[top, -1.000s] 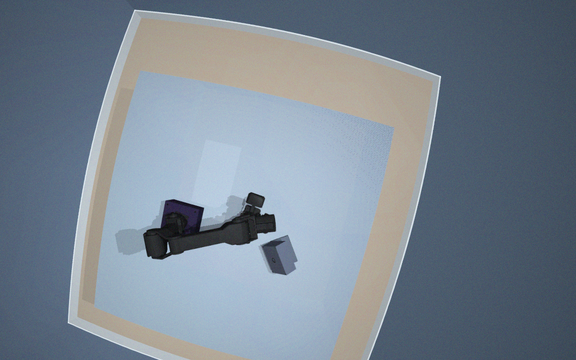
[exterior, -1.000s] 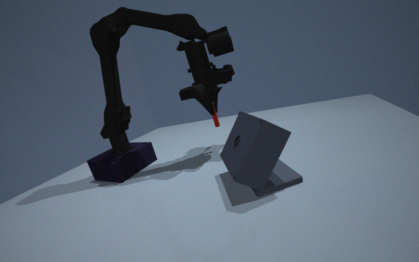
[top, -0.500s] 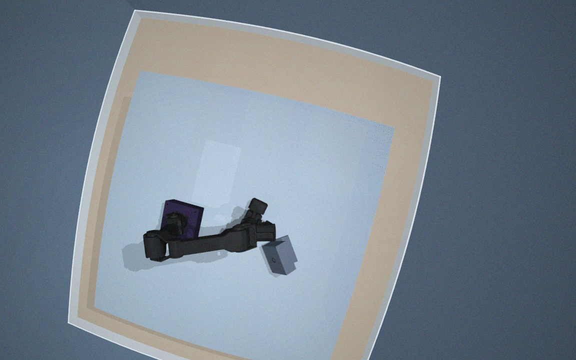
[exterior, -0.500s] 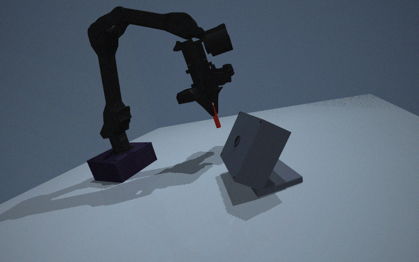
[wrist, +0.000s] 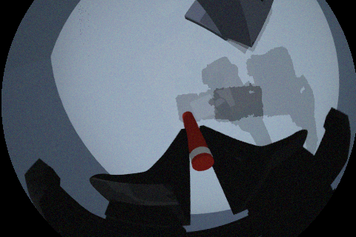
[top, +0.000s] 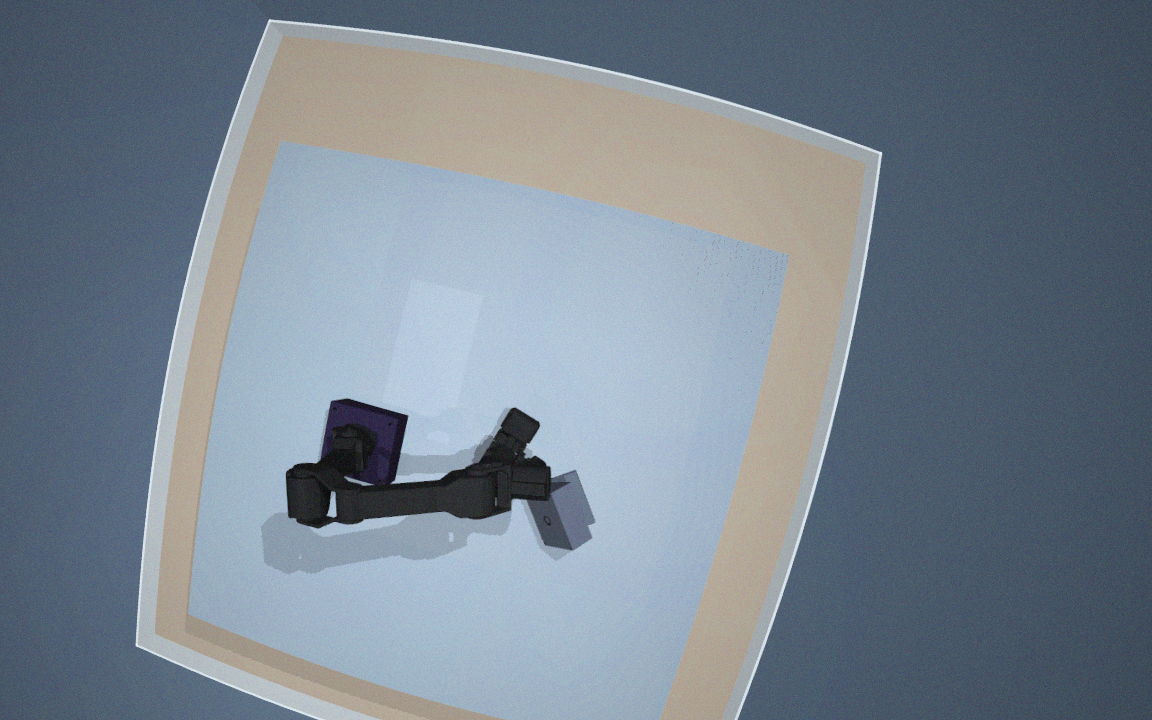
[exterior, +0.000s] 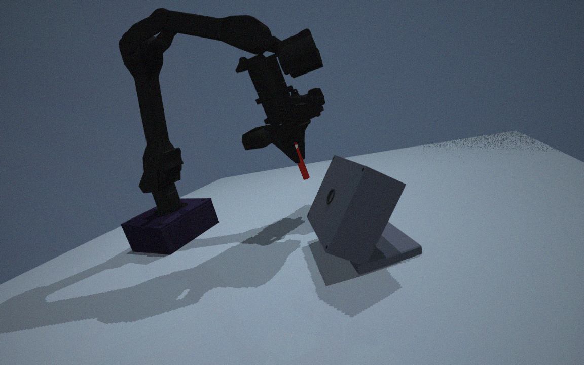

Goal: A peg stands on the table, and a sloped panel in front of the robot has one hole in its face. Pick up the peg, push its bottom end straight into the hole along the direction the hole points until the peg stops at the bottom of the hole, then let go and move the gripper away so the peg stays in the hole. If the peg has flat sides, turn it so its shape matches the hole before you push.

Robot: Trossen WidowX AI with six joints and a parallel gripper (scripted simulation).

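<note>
My gripper tip is 15 cm short of the panel, 12 cm to the left of it and 4 cm above it. From my gripper tip the other things lie so: red round peg 2 cm above; flat grey foot plate 17 cm ahead, 11 cm to the right, 11 cm below.
</note>
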